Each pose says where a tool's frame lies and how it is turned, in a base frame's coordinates. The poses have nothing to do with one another.
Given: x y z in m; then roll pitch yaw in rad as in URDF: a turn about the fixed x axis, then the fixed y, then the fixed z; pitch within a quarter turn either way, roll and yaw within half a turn.
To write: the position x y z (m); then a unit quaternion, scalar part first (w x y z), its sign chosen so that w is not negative. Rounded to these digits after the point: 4 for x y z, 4 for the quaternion.
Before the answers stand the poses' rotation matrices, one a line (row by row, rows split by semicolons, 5 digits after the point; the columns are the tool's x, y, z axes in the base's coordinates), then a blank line. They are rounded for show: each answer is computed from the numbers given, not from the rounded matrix.
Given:
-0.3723 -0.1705 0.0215 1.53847 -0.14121 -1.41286
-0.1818 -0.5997 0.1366 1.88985 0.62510 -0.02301
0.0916 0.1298 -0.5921 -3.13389 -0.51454 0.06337
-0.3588 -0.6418 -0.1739 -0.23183 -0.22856 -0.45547
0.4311 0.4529 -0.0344 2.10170 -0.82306 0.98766
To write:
0.15572 0.00979 -0.98775; -0.97772 0.14400 -0.15271; 0.14074 0.98953 0.03200
0.81069 0.54828 -0.20535; -0.01866 -0.32637 -0.94506; -0.58518 0.76998 -0.25435
0.86877 0.06711 0.49064; 0.05513 -0.99772 0.03885; 0.49213 -0.00671 -0.87049
0.87470 0.47487 -0.09697; -0.42844 0.85113 0.30334; 0.22658 -0.22378 0.94794
0.37443 0.07447 0.92426; 0.56761 -0.80661 -0.16496; 0.73323 0.58638 -0.34428

-0.3723 -0.1705 0.0215 0.5770 0.4949 -0.4889 -0.4279
-0.1818 -0.5997 0.1366 0.5545 0.7732 0.1712 -0.2556
0.0916 0.1298 -0.5921 0.0118 -0.9666 -0.0316 -0.2542
-0.3588 -0.6418 -0.1739 0.9584 -0.1375 -0.0844 -0.2356
0.4311 0.4529 -0.0344 0.2364 0.7946 0.2020 0.5215

